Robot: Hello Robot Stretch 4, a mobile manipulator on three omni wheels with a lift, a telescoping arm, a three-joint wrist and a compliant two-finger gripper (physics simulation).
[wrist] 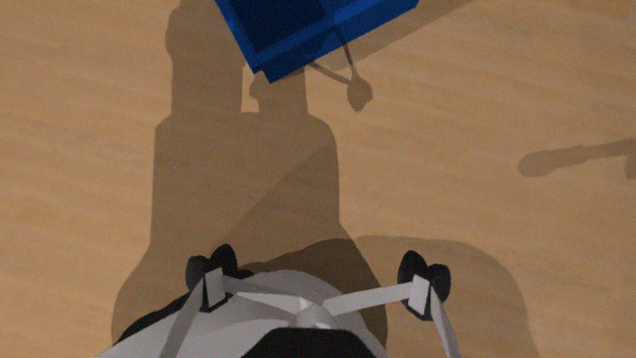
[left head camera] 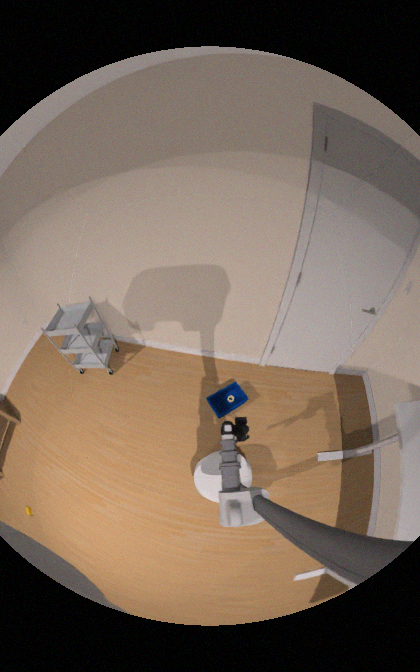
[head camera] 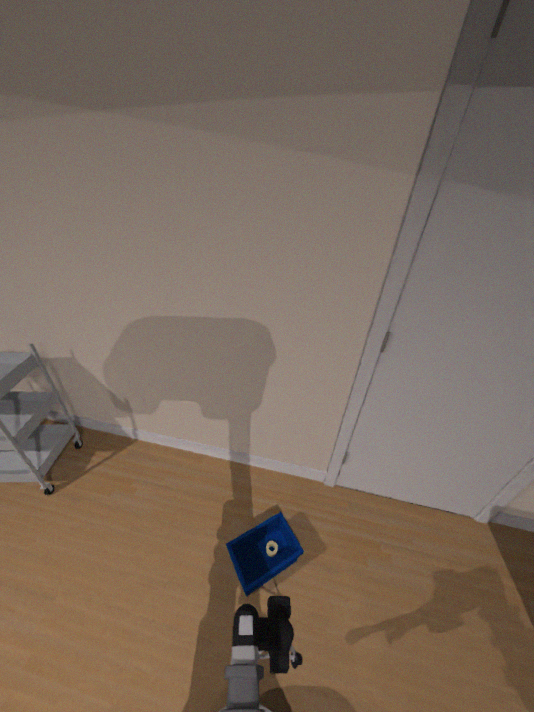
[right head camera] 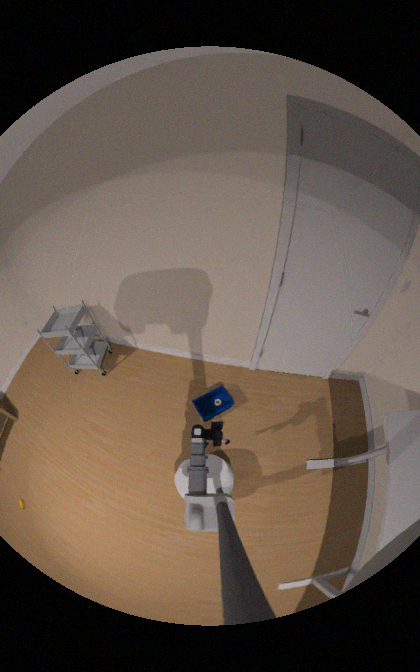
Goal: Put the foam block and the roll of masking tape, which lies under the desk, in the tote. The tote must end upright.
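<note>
The blue tote stands upright on the floor; its near corner shows at the top of the wrist view. The cream roll of masking tape lies inside it, towards its right side. My gripper is open, with its fingers wide apart and bare floor seen between and beyond them. It hangs on the near side of the tote, clear of it. A small yellow block, which looks like the foam block, lies on the floor far to the left.
A grey three-shelf cart stands by the wall at the left. A white desk with protruding metal feet is at the right. Part of a wooden piece of furniture shows at the left edge. The door is behind the tote to the right.
</note>
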